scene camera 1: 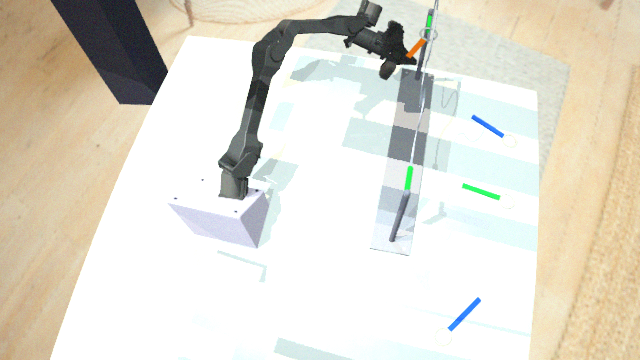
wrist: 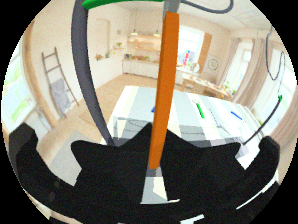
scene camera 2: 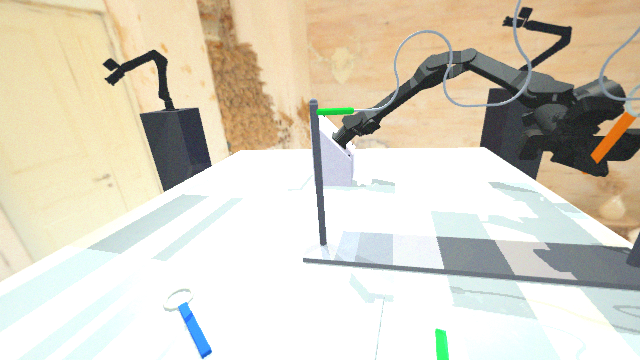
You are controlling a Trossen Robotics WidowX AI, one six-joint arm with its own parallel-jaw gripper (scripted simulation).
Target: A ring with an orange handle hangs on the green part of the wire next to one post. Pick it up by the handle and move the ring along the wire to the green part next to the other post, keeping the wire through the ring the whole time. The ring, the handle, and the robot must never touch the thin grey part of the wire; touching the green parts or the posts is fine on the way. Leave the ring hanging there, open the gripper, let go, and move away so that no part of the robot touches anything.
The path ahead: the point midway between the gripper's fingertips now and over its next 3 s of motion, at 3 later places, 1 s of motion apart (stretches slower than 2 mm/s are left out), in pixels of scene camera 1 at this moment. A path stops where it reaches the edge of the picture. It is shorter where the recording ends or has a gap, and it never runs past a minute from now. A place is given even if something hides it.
My gripper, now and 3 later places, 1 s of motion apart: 416, 62; 409, 77; 409, 85; 412, 68
